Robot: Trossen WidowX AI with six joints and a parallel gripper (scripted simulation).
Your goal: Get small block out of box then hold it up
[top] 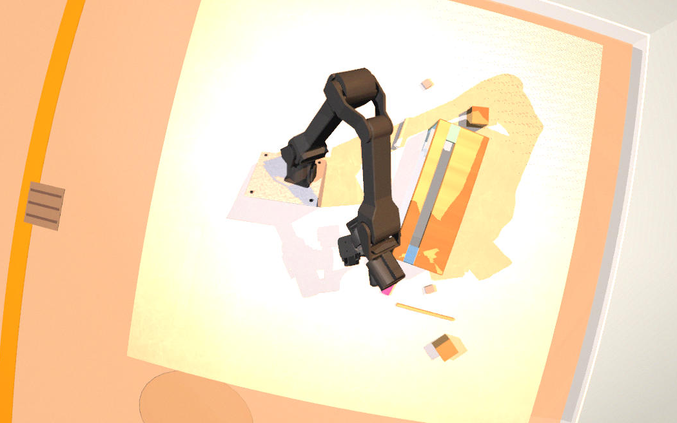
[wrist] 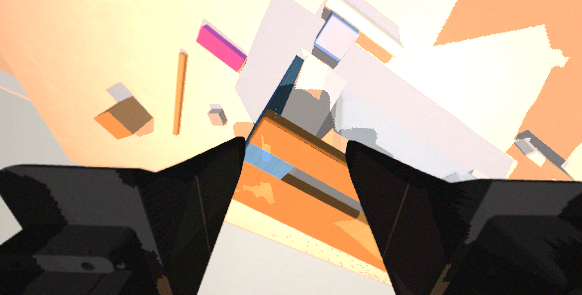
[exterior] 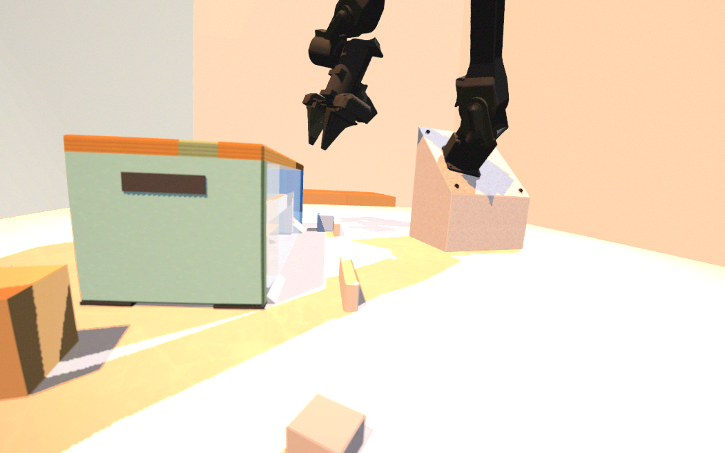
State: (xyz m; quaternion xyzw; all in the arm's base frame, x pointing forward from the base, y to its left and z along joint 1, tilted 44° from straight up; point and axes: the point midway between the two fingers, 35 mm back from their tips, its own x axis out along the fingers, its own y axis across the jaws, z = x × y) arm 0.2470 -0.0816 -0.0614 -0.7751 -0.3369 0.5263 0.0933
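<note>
Right now the blue block is 150 mm below my gripper tip and 20 mm behind it. Round my gripper tip: thin orange stick (190 mm ahead, 160 mm to the right, 160 mm below); pink block (160 mm below, 110 mm to the right, 70 mm ahead); box (170 mm to the left, 100 mm below, 70 mm ahead).
</note>
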